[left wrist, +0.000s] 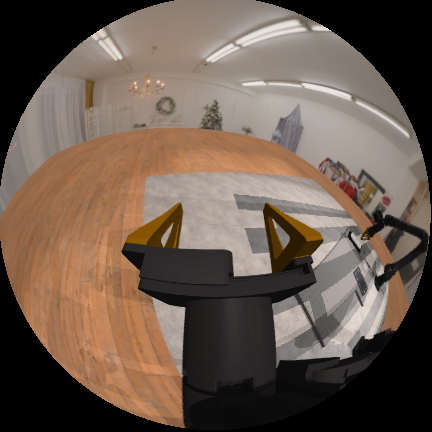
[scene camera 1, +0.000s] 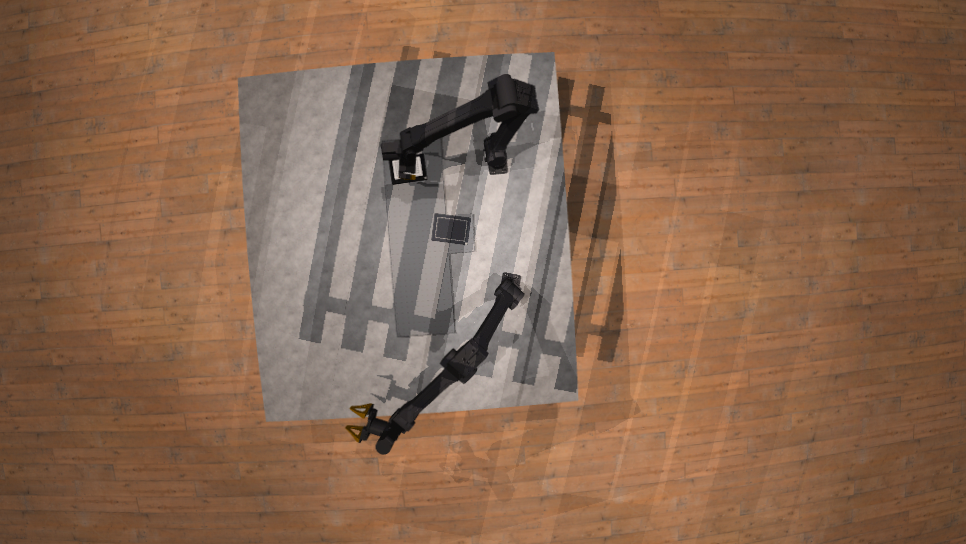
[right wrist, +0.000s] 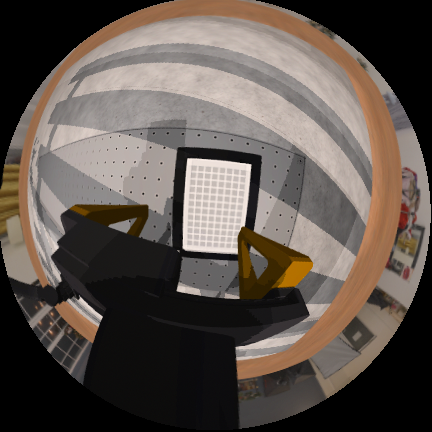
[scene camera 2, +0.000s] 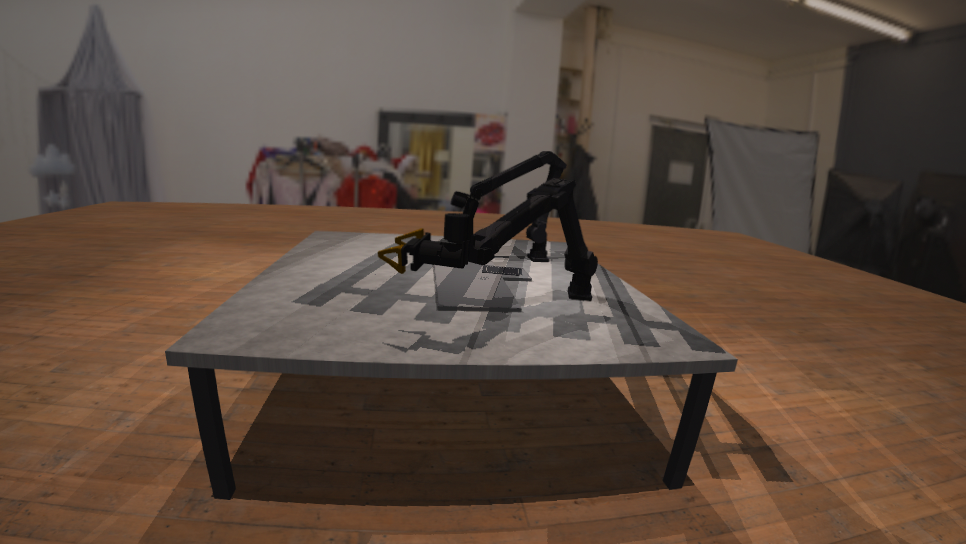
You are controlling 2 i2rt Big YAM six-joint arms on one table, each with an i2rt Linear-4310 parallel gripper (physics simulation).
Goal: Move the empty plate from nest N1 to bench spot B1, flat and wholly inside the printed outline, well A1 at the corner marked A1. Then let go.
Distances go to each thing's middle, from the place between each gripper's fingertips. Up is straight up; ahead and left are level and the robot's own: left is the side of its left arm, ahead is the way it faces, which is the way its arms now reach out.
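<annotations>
Plate point(right wrist: 216, 191): my right hand 1 cm short of it, 2 cm to the left of it, 5 cm above it. Black block point(right wrist: 204, 153), from my right hand: 1 cm ahead, 2 cm to the right, 6 cm below.
Plate again: my left hand 220 mm above it, 290 mm past it, 1020 mm to the left of it. Black block, from my left hand: 230 mm below, 290 mm behind, 1020 mm to the right.
</annotations>
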